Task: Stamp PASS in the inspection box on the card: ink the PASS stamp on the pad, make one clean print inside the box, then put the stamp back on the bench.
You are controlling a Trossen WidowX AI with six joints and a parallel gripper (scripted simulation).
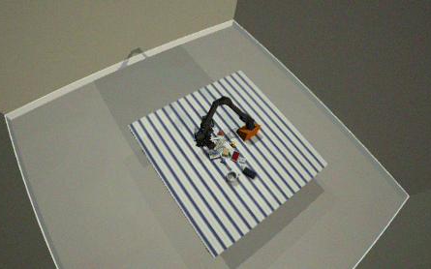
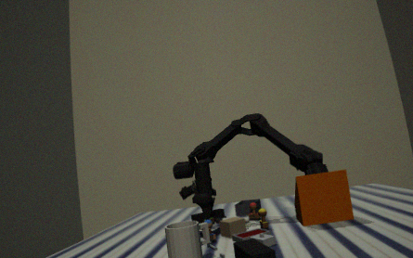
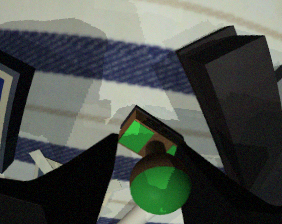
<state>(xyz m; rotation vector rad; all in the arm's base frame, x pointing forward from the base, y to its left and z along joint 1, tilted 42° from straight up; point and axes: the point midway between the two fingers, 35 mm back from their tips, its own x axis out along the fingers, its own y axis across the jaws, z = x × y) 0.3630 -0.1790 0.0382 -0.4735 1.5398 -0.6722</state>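
My gripper tip is now 13 cm past the red ink pad, 24 cm to the right of it and 2 cm above it. Round my gripper tip: red-knobbed stamp (17 cm behind, 1 cm below); then white card (9 cm behind, 7 cm to the left, 3 cm below); then stamp with green knob (right at my gripper tip).
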